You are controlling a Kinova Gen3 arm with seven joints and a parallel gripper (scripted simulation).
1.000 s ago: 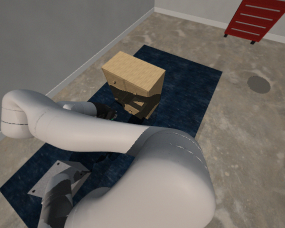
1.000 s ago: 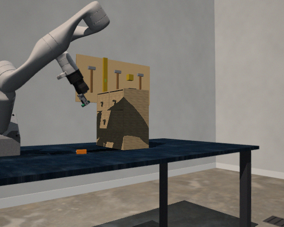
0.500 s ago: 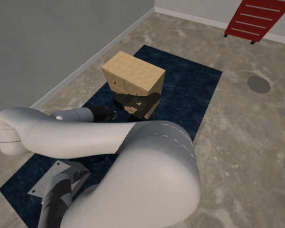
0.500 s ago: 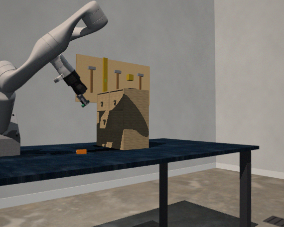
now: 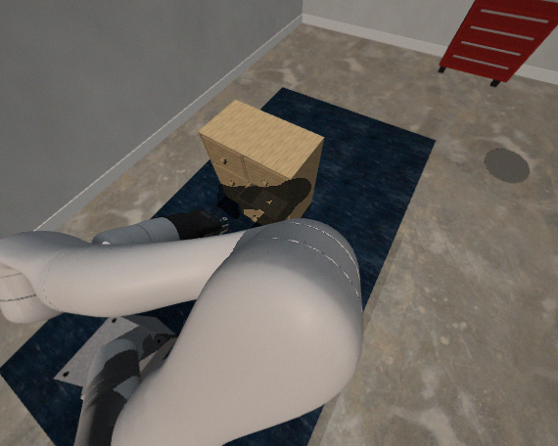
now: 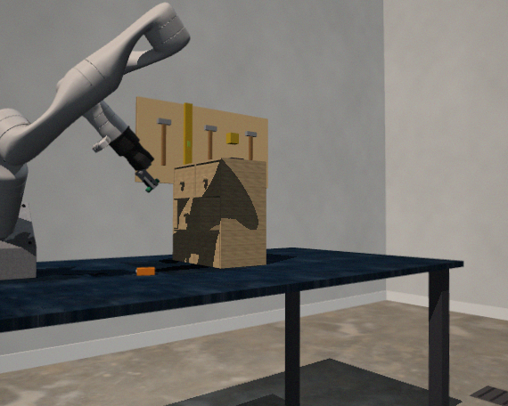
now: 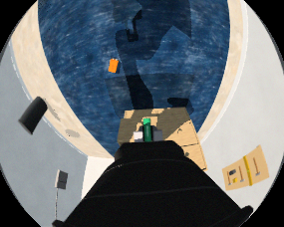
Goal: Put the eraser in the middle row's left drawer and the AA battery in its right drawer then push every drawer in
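The green AA battery lies 10 mm below my hand and 10 mm ahead of it. Round my hand: white eraser 270 mm ahead, 130 mm below, 120 mm to the left; then orange block 250 mm below, 110 mm to the right, 60 mm behind.
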